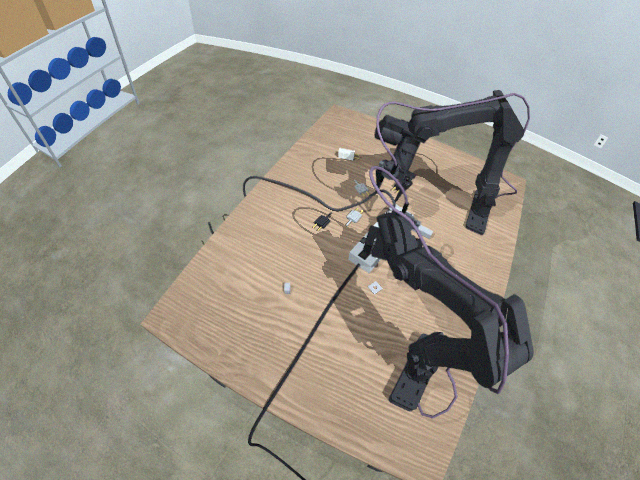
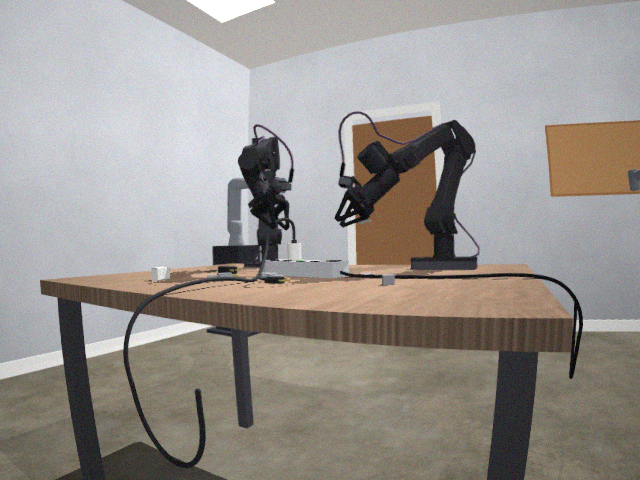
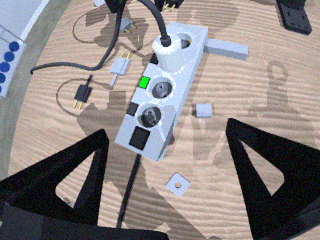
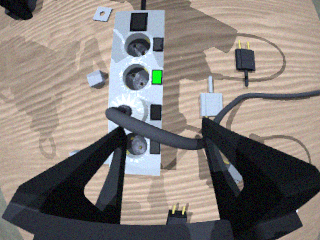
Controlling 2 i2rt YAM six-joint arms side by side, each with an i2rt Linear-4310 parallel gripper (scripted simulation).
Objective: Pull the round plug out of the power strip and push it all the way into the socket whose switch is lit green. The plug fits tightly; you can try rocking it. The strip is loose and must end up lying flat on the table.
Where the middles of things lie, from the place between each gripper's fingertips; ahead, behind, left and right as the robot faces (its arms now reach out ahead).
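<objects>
The white round plug (image 3: 167,46) is 40 mm behind my right hand (image 2: 281,228) and 20 mm to the left of it, and it's 80 mm below that hand.
As for my left hand (image 2: 338,223), it's 40 mm short of the white round plug, 130 mm to the left of it and 90 mm above it.
</objects>
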